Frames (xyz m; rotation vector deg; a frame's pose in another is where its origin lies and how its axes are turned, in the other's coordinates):
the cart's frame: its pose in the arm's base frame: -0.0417 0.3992 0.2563 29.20 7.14 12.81
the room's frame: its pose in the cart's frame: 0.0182 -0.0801 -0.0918 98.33 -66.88 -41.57
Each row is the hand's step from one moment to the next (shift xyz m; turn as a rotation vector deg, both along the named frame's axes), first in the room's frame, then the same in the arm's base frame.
Working: the room's frame: its pose in the arm's base frame: -0.0255 0.3786 0.1359 122.67 -41.42 -59.21

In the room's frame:
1: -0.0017 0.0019 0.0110 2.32 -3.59 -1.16
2: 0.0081 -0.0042 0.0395 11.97 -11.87 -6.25
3: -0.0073 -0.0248 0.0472 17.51 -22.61 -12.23
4: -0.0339 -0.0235 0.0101 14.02 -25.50 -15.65
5: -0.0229 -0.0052 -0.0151 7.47 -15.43 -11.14
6: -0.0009 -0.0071 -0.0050 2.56 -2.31 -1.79
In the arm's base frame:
1: -0.0103 -0.0034 -0.0031 2.90 1.03 -3.19
2: -0.0272 -0.0152 -0.0259 13.89 1.12 -11.37
3: -0.0378 0.0064 -0.0378 23.87 5.95 -19.04
4: -0.0219 0.0358 -0.0066 25.36 11.31 -17.91
5: 0.0011 0.0241 0.0141 16.17 8.07 -9.56
6: 0.0050 0.0067 -0.0024 3.30 0.23 -2.04

